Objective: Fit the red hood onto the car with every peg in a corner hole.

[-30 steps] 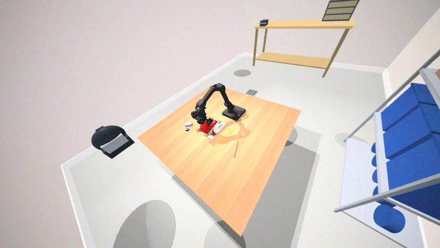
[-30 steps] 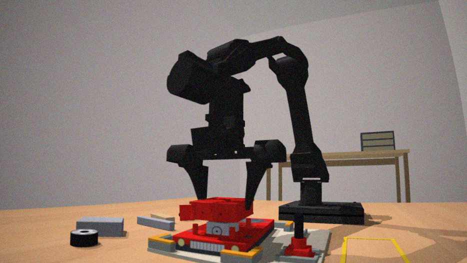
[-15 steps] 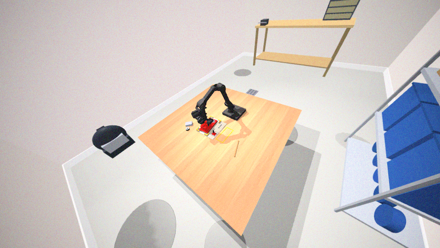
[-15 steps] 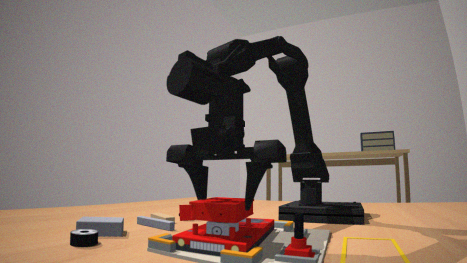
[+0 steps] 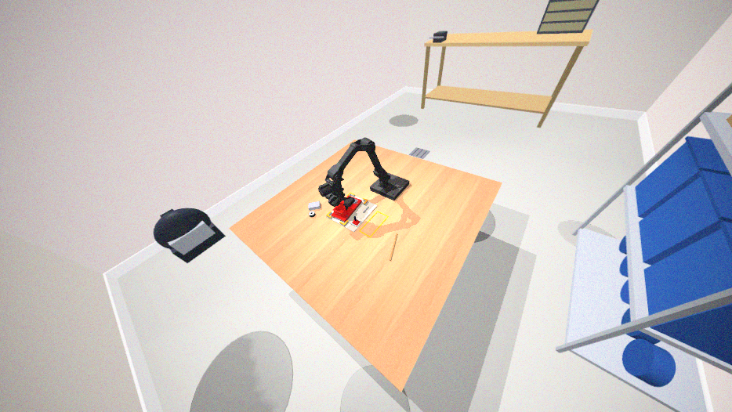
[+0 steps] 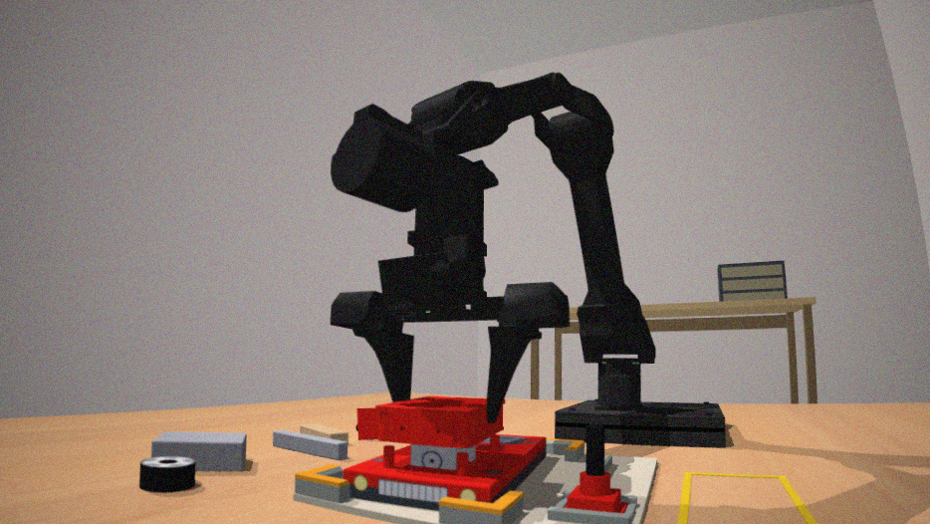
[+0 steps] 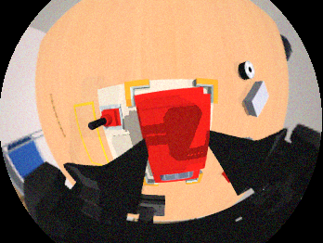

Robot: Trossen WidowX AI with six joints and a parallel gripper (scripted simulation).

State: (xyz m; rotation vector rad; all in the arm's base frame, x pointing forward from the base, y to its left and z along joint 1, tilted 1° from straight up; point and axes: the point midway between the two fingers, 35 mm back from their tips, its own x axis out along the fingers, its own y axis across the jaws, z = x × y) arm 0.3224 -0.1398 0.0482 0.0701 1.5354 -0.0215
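Now: the grey engine block 3 cm below my gripper tip. From my gripper tip the other things lie so: red hood right at my gripper tip; then black wheel 19 cm to the right, 9 cm ahead, 5 cm below.
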